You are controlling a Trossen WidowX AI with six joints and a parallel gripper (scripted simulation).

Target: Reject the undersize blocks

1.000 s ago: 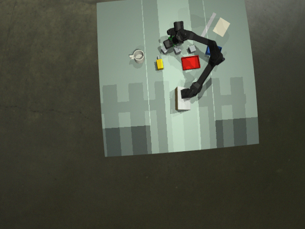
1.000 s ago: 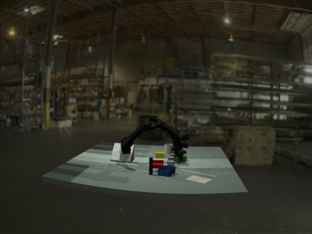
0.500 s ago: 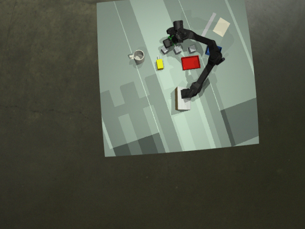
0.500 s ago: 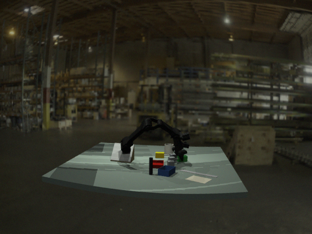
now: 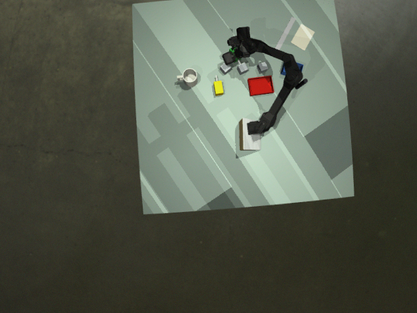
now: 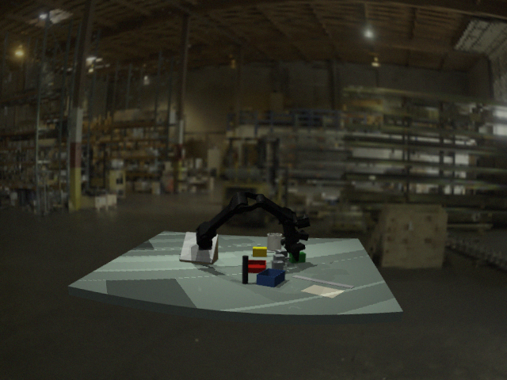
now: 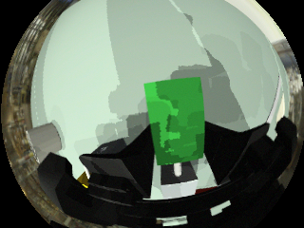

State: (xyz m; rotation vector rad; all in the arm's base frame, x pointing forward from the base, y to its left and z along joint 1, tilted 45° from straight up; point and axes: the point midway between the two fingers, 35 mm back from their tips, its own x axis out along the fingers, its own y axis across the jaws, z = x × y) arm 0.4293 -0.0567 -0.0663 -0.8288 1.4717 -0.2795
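The steel block is 80 mm behind my gripper tip, 30 mm to the right of it and 10 mm above it. The rest, counted from my gripper tip: red reject tray: 200 mm behind, 120 mm to the right, 10 mm below; then yellow block: 150 mm behind, 130 mm to the left, 10 mm above; then green GO gauge: 20 mm behind, 10 mm to the right, 10 mm above.
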